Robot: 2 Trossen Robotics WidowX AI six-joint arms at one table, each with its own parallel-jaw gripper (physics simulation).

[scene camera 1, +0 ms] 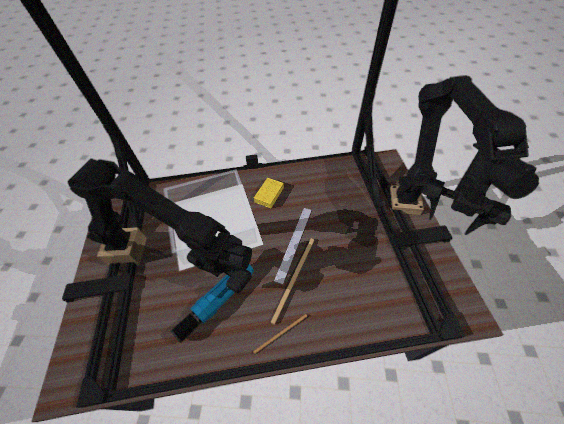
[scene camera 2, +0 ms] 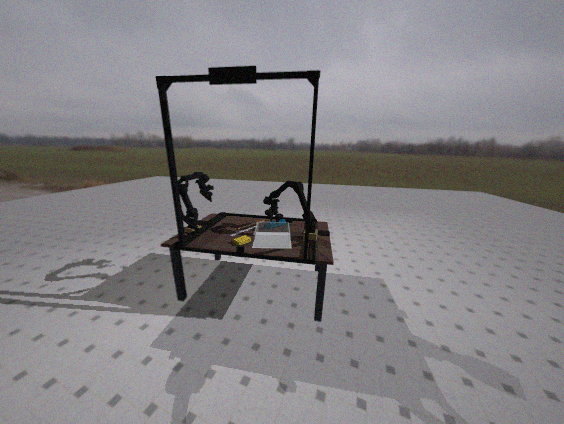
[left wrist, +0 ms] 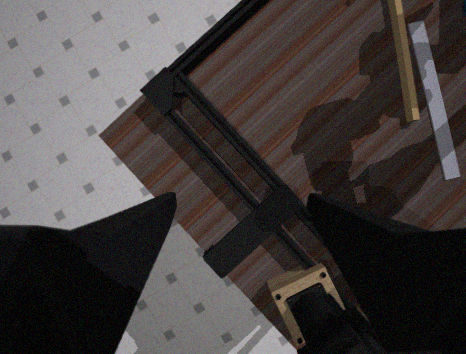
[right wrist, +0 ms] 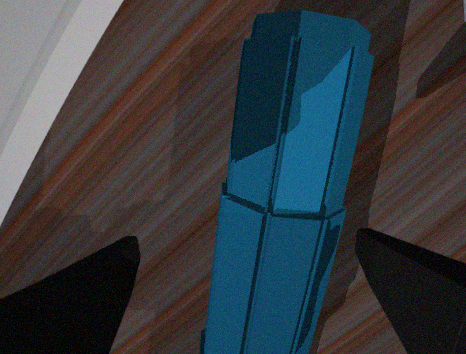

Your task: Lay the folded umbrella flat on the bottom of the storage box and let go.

my left gripper: open, holds nothing
my right gripper: open, holds nothing
a storage box [scene camera 1: 221,196]: on the table
a folded umbrella [scene camera 1: 206,306]: on the table
a grey strip [scene camera 1: 288,257]: on the table
